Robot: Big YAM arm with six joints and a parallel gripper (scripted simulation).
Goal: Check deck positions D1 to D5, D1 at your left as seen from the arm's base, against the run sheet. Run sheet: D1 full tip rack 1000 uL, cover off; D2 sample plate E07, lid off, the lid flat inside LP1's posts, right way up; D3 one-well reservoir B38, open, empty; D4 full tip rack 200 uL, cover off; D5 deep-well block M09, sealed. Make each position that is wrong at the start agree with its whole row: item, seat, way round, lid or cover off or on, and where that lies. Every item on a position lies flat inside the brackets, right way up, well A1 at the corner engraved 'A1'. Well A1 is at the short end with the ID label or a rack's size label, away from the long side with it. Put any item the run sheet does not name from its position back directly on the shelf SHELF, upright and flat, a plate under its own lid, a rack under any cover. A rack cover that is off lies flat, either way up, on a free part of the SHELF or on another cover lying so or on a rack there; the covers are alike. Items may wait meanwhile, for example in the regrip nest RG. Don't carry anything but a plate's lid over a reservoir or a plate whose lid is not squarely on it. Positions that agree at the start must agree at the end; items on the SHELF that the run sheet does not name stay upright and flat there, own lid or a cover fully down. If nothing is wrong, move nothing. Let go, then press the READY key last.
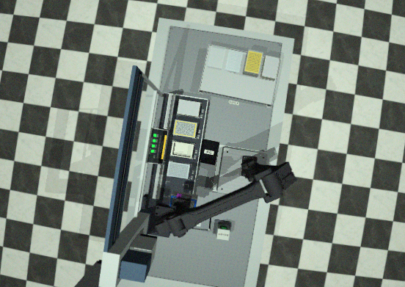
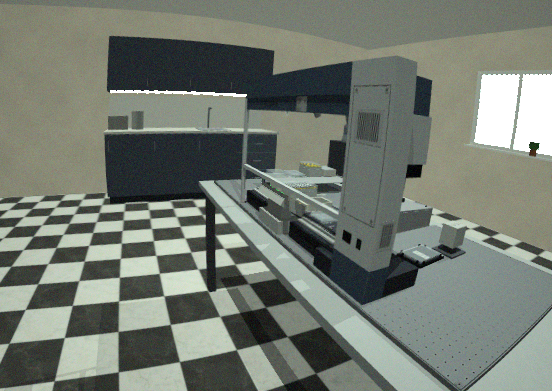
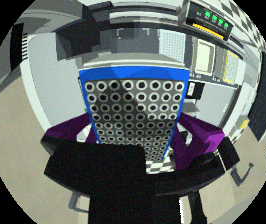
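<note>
The clear plate lies 60 mm ahead of my hand, 130 mm to the right of it and 240 mm below it. From my hand the other things lie so: cream reservoir: 50 mm ahead, 250 mm to the right, 240 mm below; then blue-framed tip rack: 10 mm behind; then gantry housing: 250 mm ahead, 200 mm to the left, 30 mm below.
</note>
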